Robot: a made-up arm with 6 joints.
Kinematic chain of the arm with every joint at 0, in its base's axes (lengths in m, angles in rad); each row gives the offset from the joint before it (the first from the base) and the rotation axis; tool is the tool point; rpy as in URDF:
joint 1: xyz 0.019 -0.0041 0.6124 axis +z
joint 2: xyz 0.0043 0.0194 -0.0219 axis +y
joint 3: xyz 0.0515 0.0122 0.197 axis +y
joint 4: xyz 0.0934 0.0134 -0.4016 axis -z
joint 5: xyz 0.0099 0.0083 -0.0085 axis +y
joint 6: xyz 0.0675 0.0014 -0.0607 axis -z
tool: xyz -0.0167 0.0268 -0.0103 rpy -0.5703 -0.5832 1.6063
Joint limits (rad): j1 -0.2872..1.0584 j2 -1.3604..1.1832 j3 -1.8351..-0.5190 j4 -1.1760..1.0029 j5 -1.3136..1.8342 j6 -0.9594..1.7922
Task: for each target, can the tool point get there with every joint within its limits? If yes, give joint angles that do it. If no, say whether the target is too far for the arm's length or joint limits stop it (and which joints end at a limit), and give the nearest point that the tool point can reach.
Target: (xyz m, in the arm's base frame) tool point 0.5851 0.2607 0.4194
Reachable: yes | joints 0.2694 0.9464 -1.7087 -0.5628 -0.2581 -0.4152
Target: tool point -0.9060 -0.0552 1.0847
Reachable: no: too far | nearest point -0.4086 -0.0277 1.0857 | short by 0.498 m
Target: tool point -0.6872 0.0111 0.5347
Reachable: no: joint limits stop it (at a limit: joint 2, joint 3, joint 5, joint 6) | nearest point -0.3784 0.0045 1.0049 | short by 0.563 m
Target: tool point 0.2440 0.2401 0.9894
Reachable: yes | joints 0.5707 -1.0306 -0.8385 0.6598 1.0540 0.9195
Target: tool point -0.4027 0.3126 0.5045
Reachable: no: joint limits stop it (at a limit: joint 1, joint 3, joint 4) | nearest point -0.0217 0.2488 0.3309 | short by 0.424 m
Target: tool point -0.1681 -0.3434 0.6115
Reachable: no: joint limits stop it (at a limit: joint 1, joint 2, joint 3, joint 5, joint 6) | nearest point -0.1754 -0.3381 1.0053 | short by 0.394 m
